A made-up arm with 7 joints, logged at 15 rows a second.
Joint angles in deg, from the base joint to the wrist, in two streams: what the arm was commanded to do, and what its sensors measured. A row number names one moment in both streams.
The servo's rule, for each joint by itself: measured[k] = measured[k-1] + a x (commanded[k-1-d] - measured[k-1]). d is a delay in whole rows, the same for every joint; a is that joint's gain. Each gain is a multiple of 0.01, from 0.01 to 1. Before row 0 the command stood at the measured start. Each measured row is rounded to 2 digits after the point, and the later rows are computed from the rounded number. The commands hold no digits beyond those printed.
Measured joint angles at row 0: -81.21, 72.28, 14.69, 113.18, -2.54, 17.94, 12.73
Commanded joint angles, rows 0 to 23: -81.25, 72.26, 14.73, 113.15, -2.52, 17.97, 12.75; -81.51, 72.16, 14.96, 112.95, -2.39, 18.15, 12.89; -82.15, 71.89, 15.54, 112.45, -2.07, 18.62, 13.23; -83.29, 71.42, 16.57, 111.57, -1.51, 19.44, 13.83; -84.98, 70.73, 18.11, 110.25, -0.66, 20.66, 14.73; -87.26, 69.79, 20.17, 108.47, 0.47, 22.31, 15.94; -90.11, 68.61, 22.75, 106.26, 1.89, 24.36, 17.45; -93.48, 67.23, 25.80, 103.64, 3.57, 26.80, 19.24; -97.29, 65.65, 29.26, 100.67, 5.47, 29.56, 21.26; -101.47, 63.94, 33.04, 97.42, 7.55, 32.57, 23.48; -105.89, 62.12, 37.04, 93.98, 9.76, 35.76, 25.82; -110.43, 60.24, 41.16, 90.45, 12.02, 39.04, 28.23; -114.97, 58.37, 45.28, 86.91, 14.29, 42.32, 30.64; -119.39, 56.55, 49.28, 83.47, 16.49, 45.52, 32.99; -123.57, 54.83, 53.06, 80.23, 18.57, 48.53, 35.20; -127.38, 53.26, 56.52, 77.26, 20.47, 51.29, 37.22; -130.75, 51.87, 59.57, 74.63, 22.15, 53.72, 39.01; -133.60, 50.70, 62.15, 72.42, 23.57, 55.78, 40.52; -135.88, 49.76, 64.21, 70.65, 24.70, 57.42, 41.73; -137.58, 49.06, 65.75, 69.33, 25.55, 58.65, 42.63; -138.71, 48.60, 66.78, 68.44, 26.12, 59.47, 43.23; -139.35, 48.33, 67.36, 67.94, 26.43, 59.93, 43.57; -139.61, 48.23, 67.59, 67.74, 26.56, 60.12, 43.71; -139.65, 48.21, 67.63, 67.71, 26.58, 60.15, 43.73
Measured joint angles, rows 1 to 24: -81.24, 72.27, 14.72, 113.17, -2.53, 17.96, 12.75; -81.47, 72.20, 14.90, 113.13, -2.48, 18.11, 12.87; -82.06, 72.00, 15.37, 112.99, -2.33, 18.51, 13.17; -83.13, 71.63, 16.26, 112.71, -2.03, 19.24, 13.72; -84.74, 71.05, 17.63, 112.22, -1.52, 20.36, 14.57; -86.93, 70.24, 19.51, 111.47, -0.78, 21.90, 15.72; -89.70, 69.20, 21.91, 110.43, 0.21, 23.84, 17.17; -92.99, 67.94, 24.79, 109.07, 1.45, 26.18, 18.91; -96.73, 66.47, 28.10, 107.39, 2.94, 28.85, 20.88; -100.85, 64.85, 31.76, 105.40, 4.65, 31.79, 23.06; -105.23, 63.10, 35.67, 103.12, 6.54, 34.93, 25.38; -109.75, 61.27, 39.73, 100.59, 8.57, 38.18, 27.77; -114.29, 59.41, 43.84, 97.85, 10.69, 41.45, 30.18; -118.73, 57.58, 47.87, 94.97, 12.84, 44.67, 32.54; -122.94, 55.82, 51.71, 92.02, 14.96, 47.72, 34.77; -126.80, 54.18, 55.27, 89.07, 17.00, 50.54, 36.83; -130.24, 52.70, 58.45, 86.18, 18.91, 53.05, 38.66; -133.16, 51.42, 61.19, 83.43, 20.63, 55.21, 40.22; -135.53, 50.36, 63.42, 80.87, 22.14, 56.96, 41.49; -137.31, 49.53, 65.14, 78.56, 23.40, 58.30, 42.45; -138.53, 48.93, 66.35, 76.54, 24.41, 59.22, 43.11; -139.24, 48.55, 67.10, 74.82, 25.16, 59.78, 43.50; -139.56, 48.35, 67.46, 73.40, 25.68, 60.05, 43.68; -139.64, 48.26, 67.59, 72.26, 26.01, 60.13, 43.72
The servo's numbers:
d 0
a 0.87 0.64 0.74 0.20 0.37 0.79 0.84

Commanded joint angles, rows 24 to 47: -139.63, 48.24, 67.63, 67.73, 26.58, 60.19, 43.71; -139.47, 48.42, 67.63, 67.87, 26.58, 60.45, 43.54; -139.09, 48.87, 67.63, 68.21, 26.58, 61.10, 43.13; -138.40, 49.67, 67.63, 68.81, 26.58, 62.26, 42.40; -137.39, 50.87, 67.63, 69.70, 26.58, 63.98, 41.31; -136.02, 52.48, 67.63, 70.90, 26.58, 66.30, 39.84; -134.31, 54.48, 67.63, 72.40, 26.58, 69.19, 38.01; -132.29, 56.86, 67.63, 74.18, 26.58, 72.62, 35.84; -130.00, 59.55, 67.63, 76.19, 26.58, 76.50, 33.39; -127.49, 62.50, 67.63, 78.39, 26.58, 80.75, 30.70; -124.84, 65.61, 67.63, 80.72, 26.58, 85.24, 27.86; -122.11, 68.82, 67.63, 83.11, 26.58, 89.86, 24.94; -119.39, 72.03, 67.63, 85.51, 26.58, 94.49, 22.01; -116.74, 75.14, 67.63, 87.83, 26.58, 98.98, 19.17; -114.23, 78.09, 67.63, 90.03, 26.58, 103.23, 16.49; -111.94, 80.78, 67.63, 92.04, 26.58, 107.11, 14.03; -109.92, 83.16, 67.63, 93.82, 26.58, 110.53, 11.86; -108.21, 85.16, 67.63, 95.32, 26.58, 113.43, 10.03; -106.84, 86.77, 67.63, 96.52, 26.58, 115.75, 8.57; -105.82, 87.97, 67.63, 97.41, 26.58, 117.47, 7.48; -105.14, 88.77, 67.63, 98.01, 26.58, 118.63, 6.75; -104.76, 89.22, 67.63, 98.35, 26.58, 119.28, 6.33; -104.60, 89.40, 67.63, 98.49, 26.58, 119.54, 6.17; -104.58, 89.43, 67.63, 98.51, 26.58, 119.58, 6.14
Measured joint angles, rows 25 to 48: -139.63, 48.25, 67.62, 71.35, 26.22, 60.18, 43.71; -139.49, 48.36, 67.63, 70.65, 26.35, 60.39, 43.57; -139.14, 48.69, 67.63, 70.16, 26.44, 60.95, 43.20; -138.50, 49.32, 67.63, 69.89, 26.49, 61.98, 42.53; -137.53, 50.31, 67.63, 69.85, 26.52, 63.56, 41.51; -136.22, 51.70, 67.63, 70.06, 26.54, 65.72, 40.11; -134.56, 53.48, 67.63, 70.53, 26.55, 68.46, 38.35; -132.59, 55.64, 67.63, 71.26, 26.56, 71.75, 36.24; -130.34, 58.14, 67.63, 72.25, 26.57, 75.50, 33.85; -127.86, 60.93, 67.63, 73.48, 26.57, 79.65, 31.20; -125.23, 63.93, 67.63, 74.93, 26.57, 84.07, 28.39; -122.52, 67.06, 67.63, 76.57, 26.57, 88.64, 25.49; -119.80, 70.24, 67.63, 78.36, 26.57, 93.26, 22.57; -117.14, 73.38, 67.63, 80.25, 26.57, 97.78, 19.71; -114.61, 76.39, 67.63, 82.21, 26.57, 102.09, 17.01; -112.29, 79.20, 67.63, 84.18, 26.57, 106.06, 14.51; -110.23, 81.73, 67.63, 86.11, 26.57, 109.59, 12.28; -108.47, 83.93, 67.63, 87.95, 26.57, 112.62, 10.39; -107.05, 85.75, 67.63, 89.66, 26.57, 115.09, 8.86; -105.98, 87.17, 67.63, 91.21, 26.57, 116.97, 7.70; -105.25, 88.19, 67.63, 92.57, 26.57, 118.28, 6.90; -104.82, 88.85, 67.63, 93.73, 26.57, 119.07, 6.42; -104.63, 89.20, 67.63, 94.68, 26.57, 119.44, 6.21; -104.59, 89.35, 67.63, 95.45, 26.57, 119.55, 6.15
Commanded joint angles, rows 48 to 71: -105.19, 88.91, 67.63, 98.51, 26.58, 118.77, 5.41; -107.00, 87.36, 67.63, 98.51, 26.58, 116.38, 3.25; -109.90, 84.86, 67.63, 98.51, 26.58, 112.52, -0.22; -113.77, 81.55, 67.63, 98.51, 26.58, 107.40, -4.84; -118.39, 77.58, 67.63, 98.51, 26.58, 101.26, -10.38; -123.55, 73.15, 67.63, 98.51, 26.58, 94.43, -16.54; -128.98, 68.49, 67.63, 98.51, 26.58, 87.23, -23.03; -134.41, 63.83, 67.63, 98.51, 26.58, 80.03, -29.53; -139.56, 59.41, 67.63, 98.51, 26.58, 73.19, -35.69; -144.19, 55.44, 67.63, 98.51, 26.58, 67.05, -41.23; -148.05, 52.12, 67.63, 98.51, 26.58, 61.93, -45.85; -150.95, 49.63, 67.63, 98.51, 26.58, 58.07, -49.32; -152.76, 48.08, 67.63, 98.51, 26.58, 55.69, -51.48; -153.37, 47.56, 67.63, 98.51, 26.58, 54.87, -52.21; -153.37, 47.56, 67.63, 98.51, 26.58, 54.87, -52.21; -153.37, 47.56, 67.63, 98.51, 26.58, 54.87, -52.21; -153.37, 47.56, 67.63, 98.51, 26.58, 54.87, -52.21; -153.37, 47.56, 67.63, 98.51, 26.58, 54.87, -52.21; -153.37, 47.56, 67.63, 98.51, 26.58, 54.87, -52.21; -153.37, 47.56, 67.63, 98.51, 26.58, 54.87, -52.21; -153.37, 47.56, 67.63, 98.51, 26.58, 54.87, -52.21; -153.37, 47.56, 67.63, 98.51, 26.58, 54.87, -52.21; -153.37, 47.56, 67.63, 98.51, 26.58, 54.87, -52.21; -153.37, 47.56, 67.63, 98.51, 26.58, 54.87, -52.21
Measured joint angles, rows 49 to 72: -105.11, 89.07, 67.63, 96.06, 26.57, 118.93, 5.53; -106.75, 87.98, 67.63, 96.55, 26.57, 116.92, 3.61; -109.49, 85.98, 67.63, 96.94, 26.57, 113.44, 0.39; -113.21, 83.14, 67.63, 97.25, 26.57, 108.67, -4.00; -117.72, 79.58, 67.63, 97.50, 26.57, 102.82, -9.36; -122.79, 75.46, 67.63, 97.70, 26.57, 96.19, -15.39; -128.18, 71.00, 67.63, 97.86, 26.57, 89.11, -21.81; -133.60, 66.41, 67.63, 97.99, 26.57, 81.94, -28.29; -138.79, 61.93, 67.63, 98.09, 26.57, 75.03, -34.51; -143.49, 57.78, 67.63, 98.17, 26.57, 68.73, -40.15; -147.46, 54.16, 67.63, 98.24, 26.57, 63.36, -44.94; -150.50, 51.26, 67.63, 98.29, 26.57, 59.18, -48.62; -152.47, 49.22, 67.63, 98.33, 26.57, 56.42, -51.02; -153.25, 48.16, 67.63, 98.37, 26.57, 55.20, -52.02; -153.35, 47.78, 67.63, 98.40, 26.57, 54.94, -52.18; -153.37, 47.64, 67.63, 98.42, 26.57, 54.88, -52.21; -153.37, 47.59, 67.63, 98.44, 26.57, 54.87, -52.21; -153.37, 47.57, 67.63, 98.45, 26.57, 54.87, -52.21; -153.37, 47.56, 67.63, 98.46, 26.57, 54.87, -52.21; -153.37, 47.56, 67.63, 98.47, 26.57, 54.87, -52.21; -153.37, 47.56, 67.63, 98.48, 26.57, 54.87, -52.21; -153.37, 47.56, 67.63, 98.49, 26.57, 54.87, -52.21; -153.37, 47.56, 67.63, 98.49, 26.57, 54.87, -52.21; -153.37, 47.56, 67.63, 98.49, 26.57, 54.87, -52.21
